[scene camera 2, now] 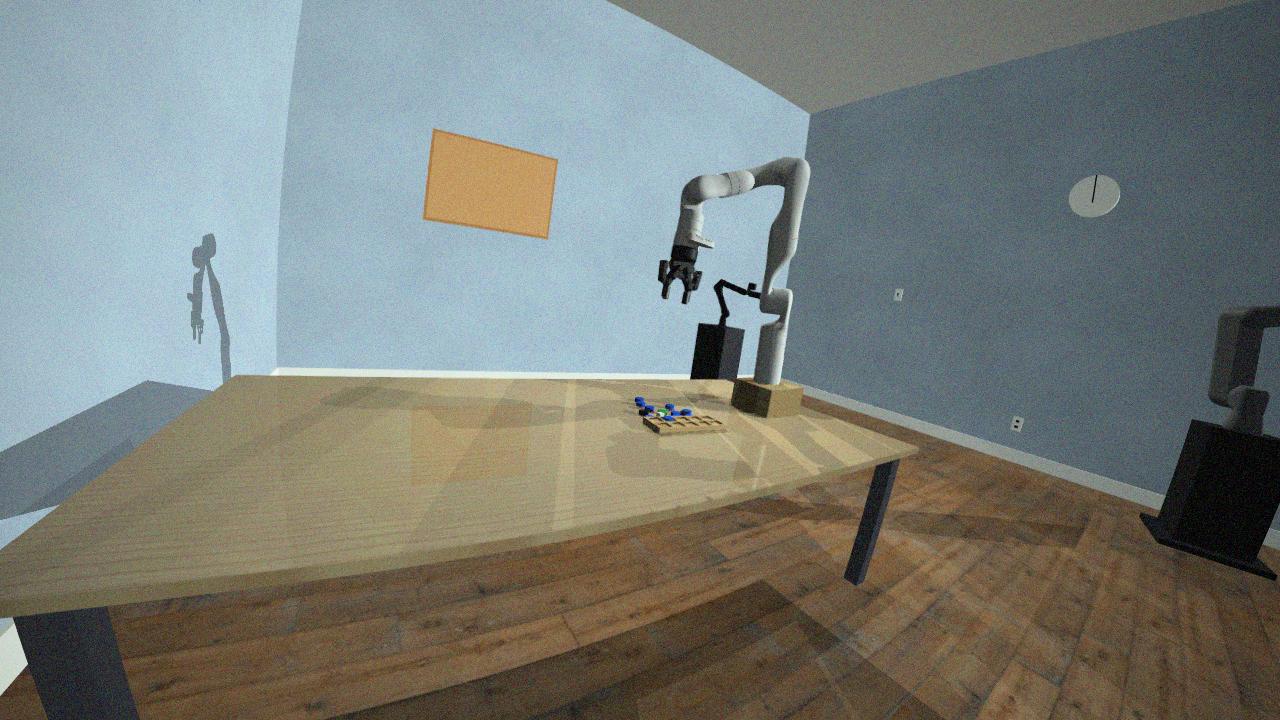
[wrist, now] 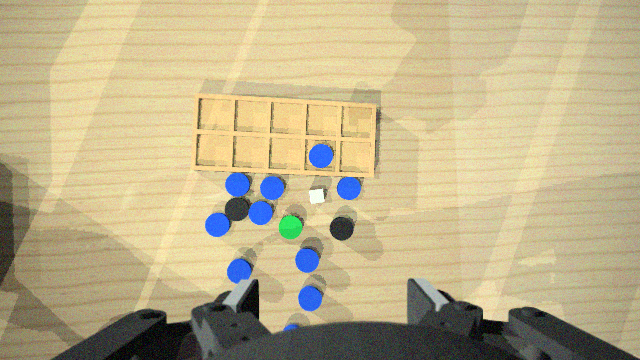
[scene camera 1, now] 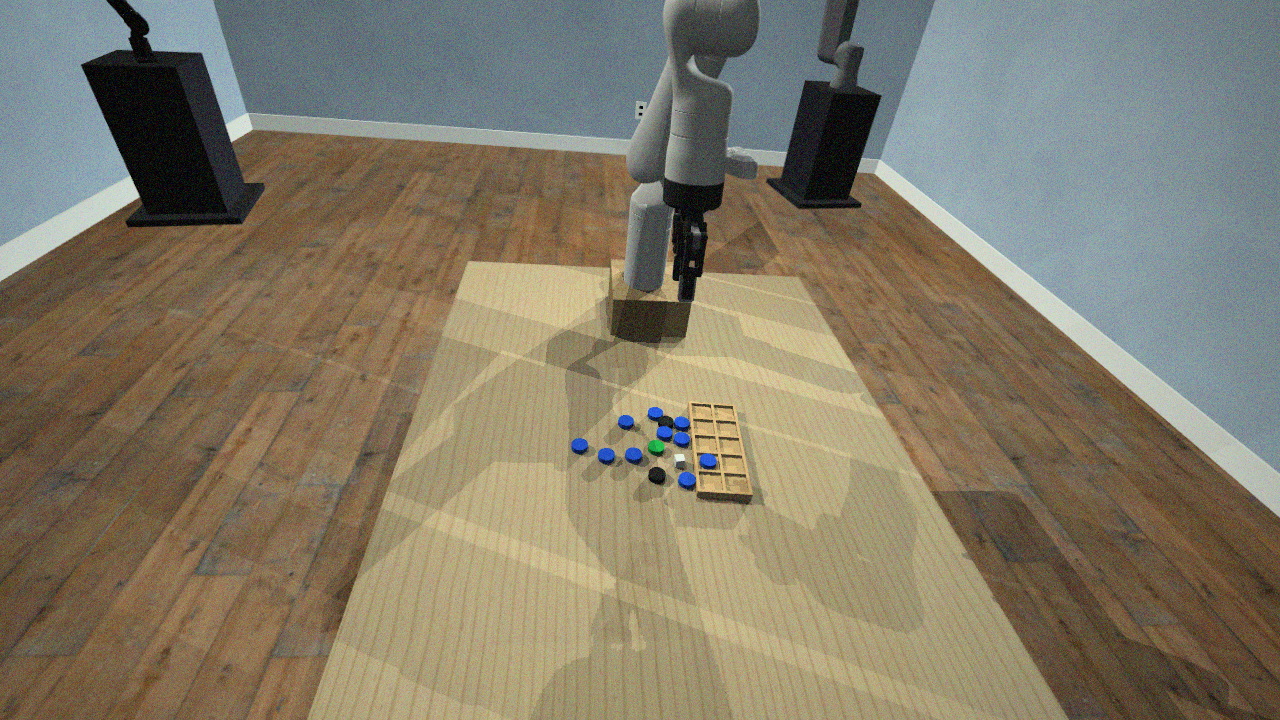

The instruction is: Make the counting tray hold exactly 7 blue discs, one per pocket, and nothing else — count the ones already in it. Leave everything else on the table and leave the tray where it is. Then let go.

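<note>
The wooden counting tray [scene camera 1: 723,496] [scene camera 2: 684,430] [wrist: 285,173] has two rows of five pockets. One blue disc [scene camera 1: 708,460] [wrist: 321,156] sits in the lower row of the wrist view, fourth pocket from the left; the other pockets look empty. Several loose blue discs lie on the table beside the tray, among them one [scene camera 1: 686,480] [wrist: 349,188] close to its long side, one [scene camera 1: 632,454] [wrist: 307,260] farther out, and one [scene camera 1: 579,445] [wrist: 291,328] partly hidden by the gripper in the wrist view. My gripper [scene camera 2: 675,300] [wrist: 333,302] is open and empty, high above the table.
A green disc [scene camera 1: 656,446] [wrist: 290,227], a white cube [scene camera 1: 679,461] [wrist: 317,196] and two black discs, one [scene camera 1: 657,475] [wrist: 342,228] apart and one [scene camera 1: 665,421] [wrist: 237,209] among blue discs, lie beside the tray. The arm stands on a wooden block [scene camera 1: 648,319] [scene camera 2: 767,398].
</note>
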